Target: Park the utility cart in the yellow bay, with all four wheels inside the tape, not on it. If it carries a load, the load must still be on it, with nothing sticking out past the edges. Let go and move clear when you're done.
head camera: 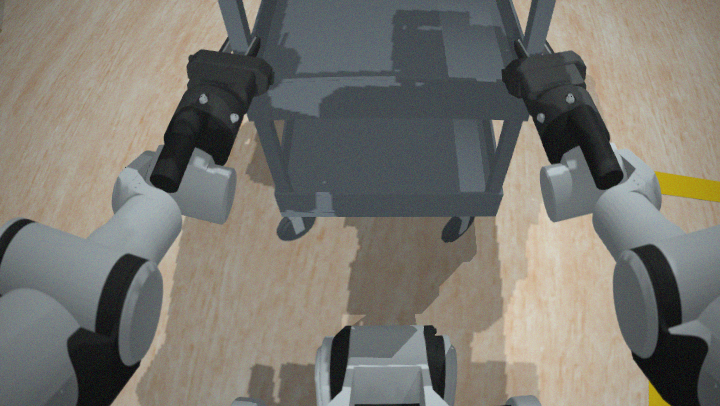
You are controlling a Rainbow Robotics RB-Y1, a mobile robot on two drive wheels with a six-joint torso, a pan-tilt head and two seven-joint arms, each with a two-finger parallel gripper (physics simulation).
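Frame: origin at the robot's base, x right, y ahead, z up, level; metres.
Seen in the pictures: left gripper, fingertip midpoint: (245,39); right gripper, fingertip midpoint: (528,42).
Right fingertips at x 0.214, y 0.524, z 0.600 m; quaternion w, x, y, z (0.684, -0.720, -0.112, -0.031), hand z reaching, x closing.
A point is followed by its place in that frame.
The grey utility cart (388,204) @[y 0.492, x 0.003, z 0.182 m] stands ahead of me at the top middle, its near end toward me. Two near wheels (296,228) @[y 0.500, x -0.202, z 0.066 m] (456,228) @[y 0.489, x 0.152, z 0.081 m] show under its lower shelf, both turned at an angle. My left gripper (242,46) @[y 0.525, x -0.202, z 0.608 m] is shut on the cart's left upright post. My right gripper (534,47) @[y 0.524, x 0.214, z 0.600 m] is shut on the cart's right upright post. Yellow tape (690,186) @[y 0.650, x 0.913, z 0.002 m] of the bay shows at the right edge, with another strip (656,395) @[y 0.071, x 0.643, z 0.001 m] at the lower right. The near wheels are left of this tape. The cart's top, any load there and the far wheels are out of view.
The wood floor (262,302) @[y 0.343, x -0.282, z 0.001 m] lies between my arms and the cart, with shadows across it. My own body parts (385,348) @[y 0.136, x -0.003, z 0.418 m] show at the bottom middle. My right forearm passes over part of the bay's side and hides some of the tape.
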